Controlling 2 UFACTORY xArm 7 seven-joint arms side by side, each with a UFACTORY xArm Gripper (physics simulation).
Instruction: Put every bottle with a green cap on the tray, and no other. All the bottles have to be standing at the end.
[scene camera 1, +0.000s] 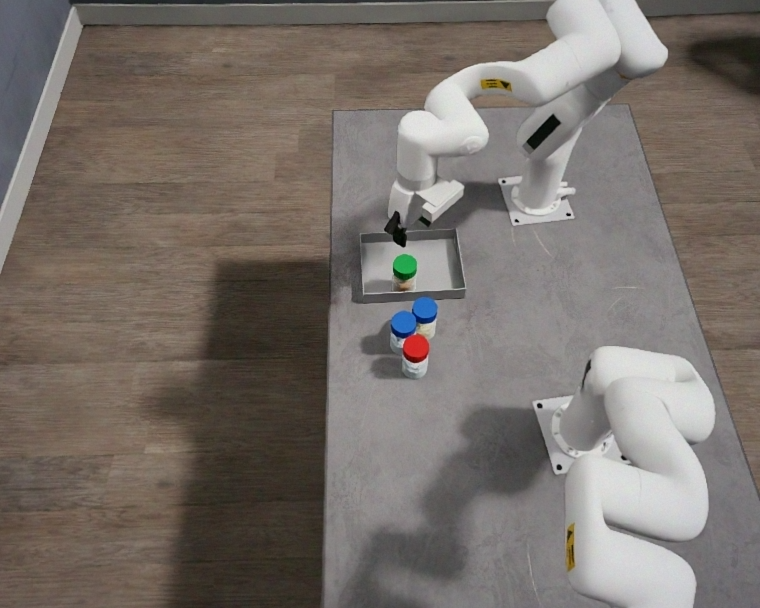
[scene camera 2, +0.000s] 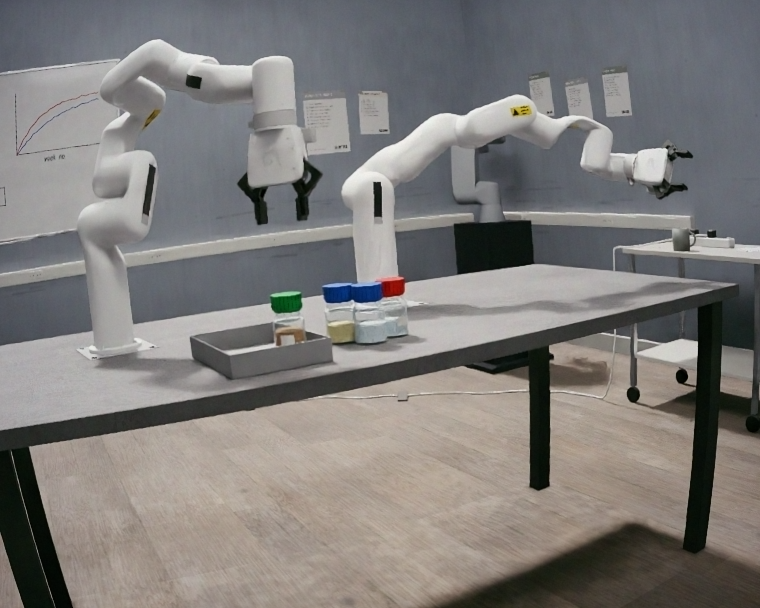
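Pixels of known places: left gripper, fingertip midpoint: (scene camera 2: 688, 170); right gripper, fingertip midpoint: (scene camera 1: 412, 232) (scene camera 2: 282, 222); left arm's base, origin of the base link: (scene camera 1: 580, 431); right arm's base, origin of the base link: (scene camera 1: 535, 198) (scene camera 2: 115, 348).
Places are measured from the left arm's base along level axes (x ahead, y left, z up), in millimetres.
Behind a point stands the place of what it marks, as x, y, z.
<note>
A green-capped bottle (scene camera 1: 404, 271) {308, -386, 107} (scene camera 2: 287, 318) {324, -419, 69} stands upright in the grey tray (scene camera 1: 413, 296) {286, -372, 20} (scene camera 2: 278, 363) {394, -481, 13}. Two blue-capped bottles (scene camera 1: 403, 330) {336, -238, 105} (scene camera 1: 424, 316) {286, -265, 105} (scene camera 2: 339, 311) {303, -301, 61} (scene camera 2: 368, 311) {354, -274, 61} and a red-capped bottle (scene camera 1: 415, 356) {323, -173, 105} (scene camera 2: 393, 305) {341, -210, 60} stand upright in a close group on the table, outside the tray. My right gripper (scene camera 1: 396, 237) (scene camera 2: 281, 218) {294, -396, 230} is open and empty, pointing down well above the green-capped bottle. My left gripper (scene camera 2: 680, 171) {505, 631, 289} is open and empty at the right of scene camera 2, held out sideways high above the table; it does not show in scene camera 1.
The grey table (scene camera 1: 494, 355) {133, -201, 0} (scene camera 2: 481, 310) {267, 73, 0} carries both arm bases (scene camera 1: 538, 202) {-74, -590, 38} (scene camera 1: 586, 424) {34, 33, 130}. The bottle group stands close beside the tray's side wall. A white cart (scene camera 2: 697, 252) with a mug (scene camera 2: 681, 239) stands beyond the table at the right of scene camera 2.
</note>
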